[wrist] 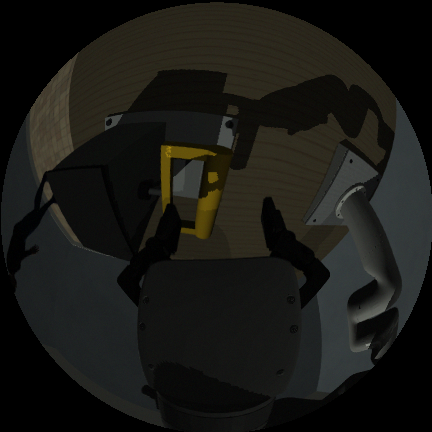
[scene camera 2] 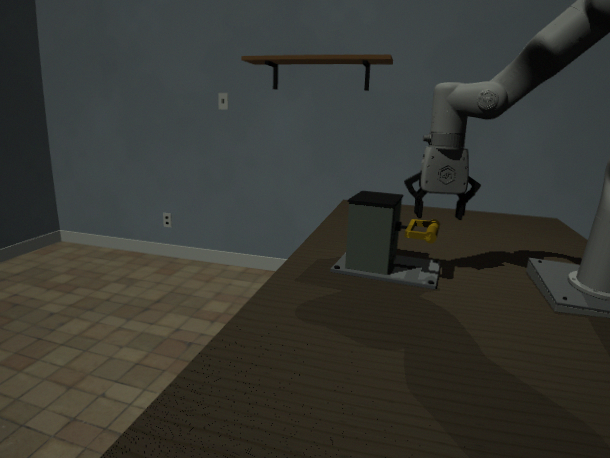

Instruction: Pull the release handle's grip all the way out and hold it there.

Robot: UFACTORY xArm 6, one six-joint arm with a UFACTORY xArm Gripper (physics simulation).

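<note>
The release handle's yellow grip point(scene camera 2: 432, 231) point(wrist: 206, 210) is a rectangular loop with a thick outer bar. It stands out from the side of a grey-green box point(scene camera 2: 370, 235) with a dark top, on a short thin rod point(wrist: 154, 191). My gripper point(scene camera 2: 439, 217) point(wrist: 219, 209) is open and empty, pointing down, with its fingertips a little above the grip's height. In the scene view the left fingertip is above the loop and the right one is beyond its outer bar. In the wrist view the left finger covers part of the loop's inner side.
The box stands on a grey base plate point(scene camera 2: 417, 276) point(wrist: 226, 137) bolted to the wooden table point(scene camera 2: 320, 390). The arm's own mounting plate point(scene camera 2: 545, 287) point(wrist: 327, 207) is to the right. A wall shelf point(scene camera 2: 317, 59) hangs at the back.
</note>
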